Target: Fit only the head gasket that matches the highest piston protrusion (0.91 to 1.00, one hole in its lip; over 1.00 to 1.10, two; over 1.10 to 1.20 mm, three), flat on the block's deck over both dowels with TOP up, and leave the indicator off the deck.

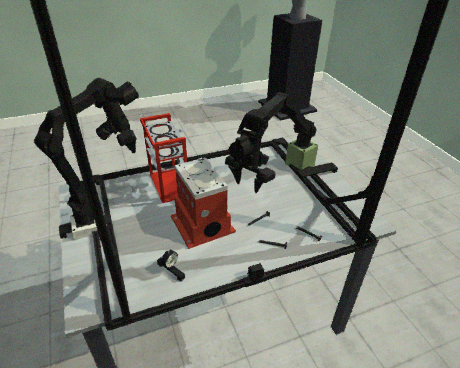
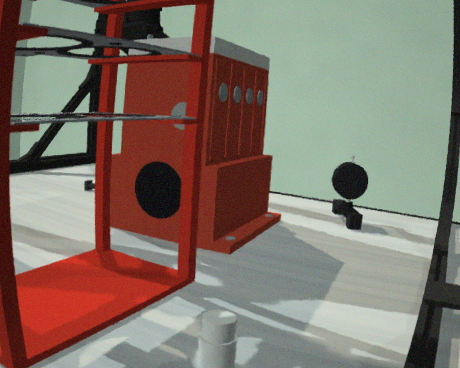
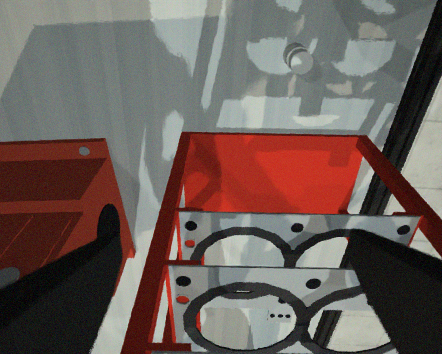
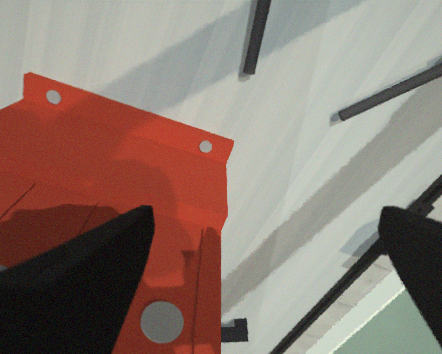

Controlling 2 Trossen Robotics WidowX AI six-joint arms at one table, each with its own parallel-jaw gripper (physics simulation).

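Places are measured from the left arm's base along level axes (x ahead, y left, z up), in metres.
Pixels of known places: left gripper, fingertip midpoint: [image 1: 131, 147] [image 3: 236, 243]; right gripper, fingertip midpoint: [image 1: 247, 188] [image 4: 264, 217]; left arm's base at its link origin: [image 1: 84, 220]; right arm's base at its link origin: [image 1: 303, 144].
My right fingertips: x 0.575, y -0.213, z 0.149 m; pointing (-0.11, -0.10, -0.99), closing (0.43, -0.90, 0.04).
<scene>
For each thing: its top centre in the pictures, then the offset to it from my right fingertips.
- red engine block at its top centre: [image 2: 206, 43] [image 1: 200, 173] 0.153 m back, 0.068 m left, 0.060 m up
- upper gasket at its top centre: [image 2: 65, 47] [image 3: 300, 333] [image 1: 167, 145] 0.200 m back, 0.359 m left, 0.016 m up
- dial indicator at its top centre: [image 2: 352, 156] [image 1: 168, 250] 0.327 m back, 0.108 m right, 0.086 m down
- grey cylinder at its top centre: [image 2: 219, 316] [image 3: 301, 63] 0.361 m back, 0.368 m left, 0.152 m down
The red engine block [image 1: 192, 212] [image 2: 165, 145] [image 3: 40, 149] [image 4: 95, 135] stands upright mid-table; its pale deck [image 1: 212, 189] shows round piston tops. Beside it, the red rack [image 1: 170, 186] [image 2: 191, 175] [image 3: 159, 240] holds flat gaskets at several levels. An upper gasket [image 3: 250, 276] overlaps another gasket [image 3: 245, 220]; three small holes show through its ring, but whose they are I cannot tell. The dial indicator [image 1: 171, 259] [image 2: 350, 180] stands on the table, off the deck. My left gripper [image 1: 118, 142] [image 3: 236, 243] is open above the rack. My right gripper [image 1: 247, 187] [image 4: 264, 217] is open beside the block's upper part.
Three dark bolts [image 1: 260, 218] [image 1: 308, 233] [image 1: 273, 244] lie right of the block. A grey cylinder [image 2: 217, 332] [image 3: 300, 60] stands near the rack. A black frame [image 1: 200, 299] borders the table, with uprights at its corners. A green cube [image 1: 302, 156] sits at the right arm's base.
</scene>
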